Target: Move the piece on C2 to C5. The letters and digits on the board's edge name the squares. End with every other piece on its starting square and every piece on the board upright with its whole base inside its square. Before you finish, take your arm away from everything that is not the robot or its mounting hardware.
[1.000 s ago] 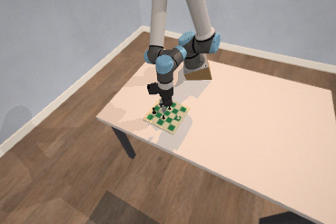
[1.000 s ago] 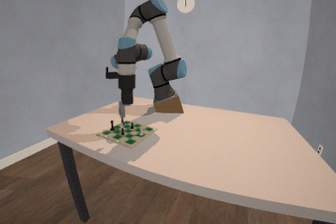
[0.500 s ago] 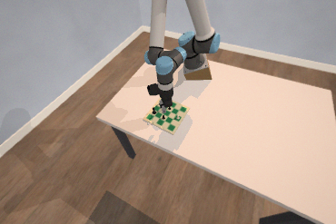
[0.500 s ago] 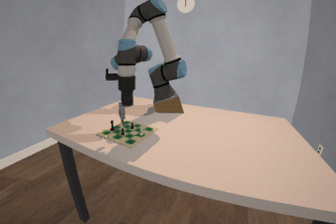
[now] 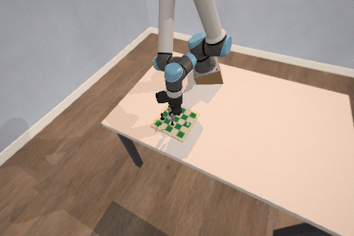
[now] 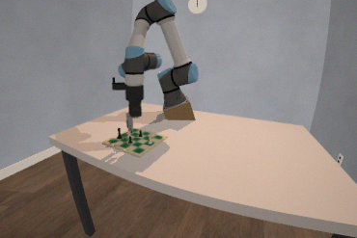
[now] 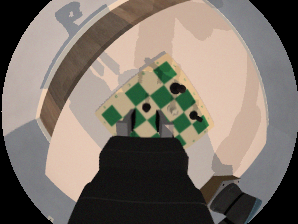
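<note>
Now: the chessboard 9 cm below my hand, 4 cm behind it and 1 cm to the left of it. The rest, counted from my hand: white piece: 8 cm to the left, 7 cm below, 3 cm behind.
</note>
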